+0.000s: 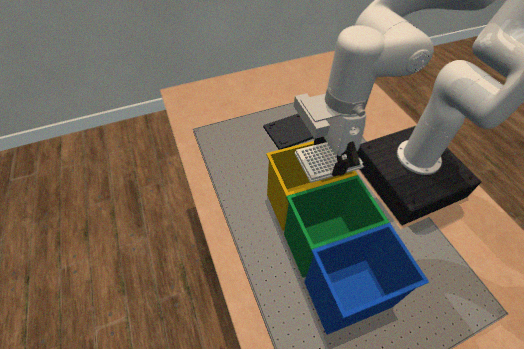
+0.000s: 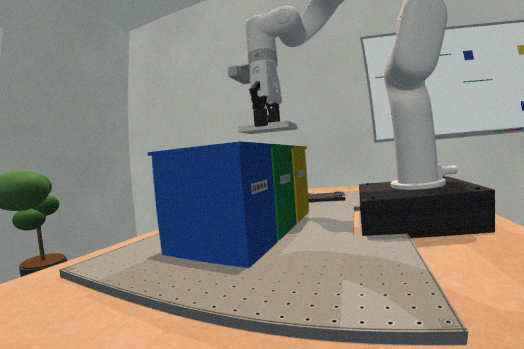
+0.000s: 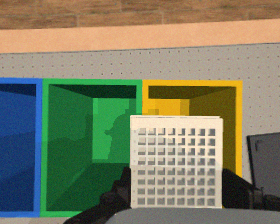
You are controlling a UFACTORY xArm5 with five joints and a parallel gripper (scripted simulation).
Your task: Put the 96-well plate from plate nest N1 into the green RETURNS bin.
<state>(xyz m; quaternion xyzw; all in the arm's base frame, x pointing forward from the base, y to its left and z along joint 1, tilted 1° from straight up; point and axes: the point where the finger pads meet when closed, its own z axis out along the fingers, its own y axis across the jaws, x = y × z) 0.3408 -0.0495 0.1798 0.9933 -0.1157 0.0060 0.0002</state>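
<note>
Now: hand 40 mm short of the green bin, 90 mm to the right of it and 150 mm above it. From my hand the other things lie so: yellow bin (10 mm ahead, 40 mm to the right, 150 mm below); then blue bin (70 mm ahead, 220 mm to the left, 150 mm below); then white 96-well plate (10 mm below).
</note>
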